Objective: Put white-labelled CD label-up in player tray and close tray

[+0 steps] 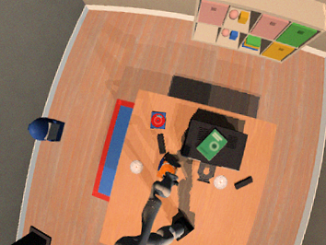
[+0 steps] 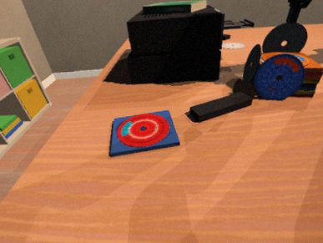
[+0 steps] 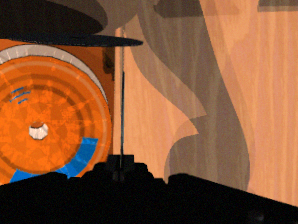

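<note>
My hand is 10 mm to the left of the cd and 70 mm above it. From my hand the other things lie so: green book: 320 mm ahead, 200 mm to the right, 30 mm above.
</note>
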